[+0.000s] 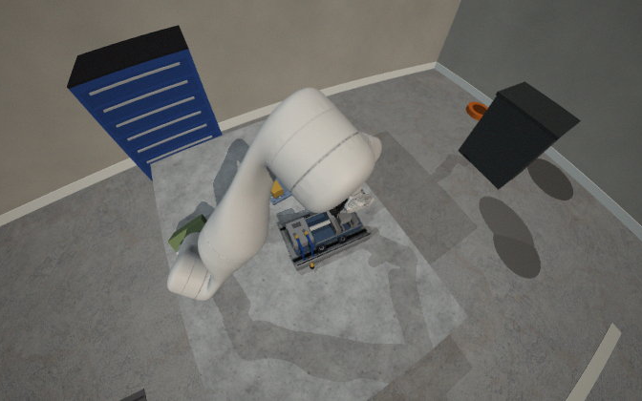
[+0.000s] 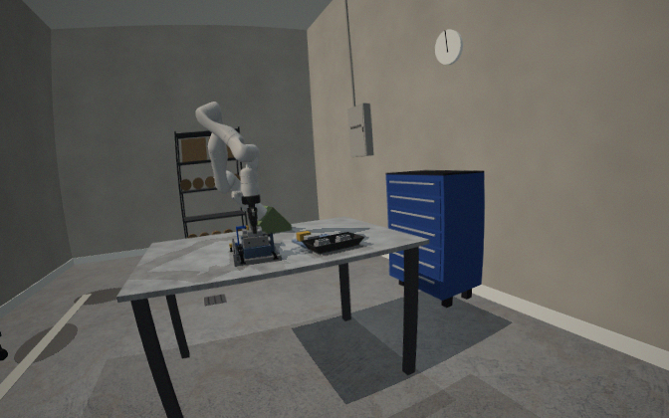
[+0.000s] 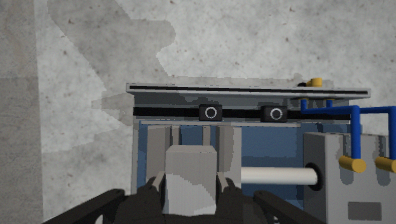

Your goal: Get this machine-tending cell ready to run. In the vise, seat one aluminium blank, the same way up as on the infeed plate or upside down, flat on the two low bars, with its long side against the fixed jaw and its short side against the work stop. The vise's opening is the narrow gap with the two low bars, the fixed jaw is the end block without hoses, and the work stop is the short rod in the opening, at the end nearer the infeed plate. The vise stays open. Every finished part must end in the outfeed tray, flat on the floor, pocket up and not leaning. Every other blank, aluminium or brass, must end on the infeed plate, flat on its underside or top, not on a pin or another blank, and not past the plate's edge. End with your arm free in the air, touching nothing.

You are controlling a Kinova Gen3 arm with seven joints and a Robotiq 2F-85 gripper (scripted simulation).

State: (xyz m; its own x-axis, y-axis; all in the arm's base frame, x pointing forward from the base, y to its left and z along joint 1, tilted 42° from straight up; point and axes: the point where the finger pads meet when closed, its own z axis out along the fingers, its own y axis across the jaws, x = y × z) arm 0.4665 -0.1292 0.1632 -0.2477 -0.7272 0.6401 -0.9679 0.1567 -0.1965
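The white rod lies 8 cm behind my hand, 4 cm below it and 2 cm to the left of it. Also, from my hand: brass blank: 28 cm to the left, 11 cm behind, 9 cm below; then vise: 8 cm below, 7 cm behind, 2 cm to the left.
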